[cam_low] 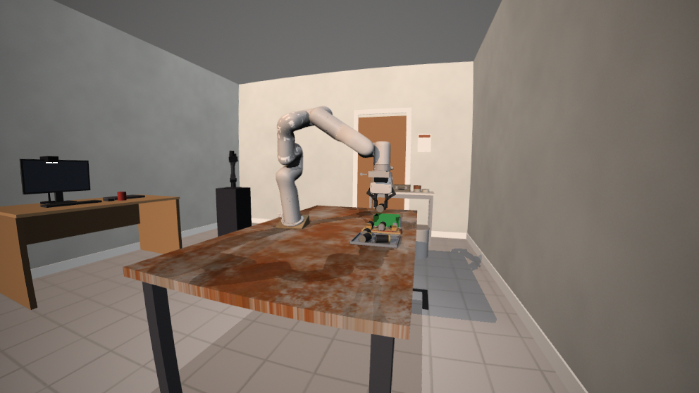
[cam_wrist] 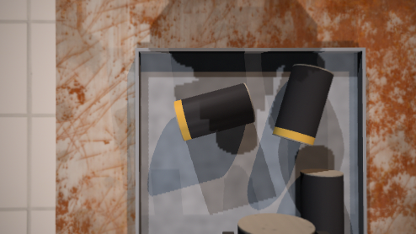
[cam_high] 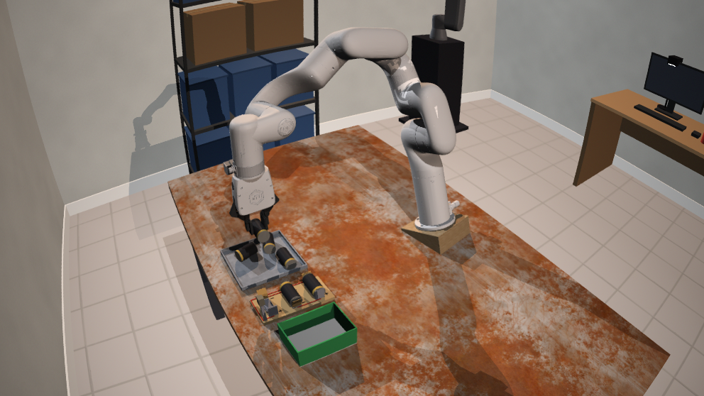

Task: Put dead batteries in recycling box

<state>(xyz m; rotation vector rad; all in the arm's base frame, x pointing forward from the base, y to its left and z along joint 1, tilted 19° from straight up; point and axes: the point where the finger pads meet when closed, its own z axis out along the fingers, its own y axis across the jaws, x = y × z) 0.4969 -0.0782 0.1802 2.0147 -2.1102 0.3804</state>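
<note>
My gripper is now 1 cm past the grey tray, 4 cm to the left of it and 15 cm above it. Round my hand: green recycling box 1 cm ahead, 30 cm to the left, 14 cm below.
</note>
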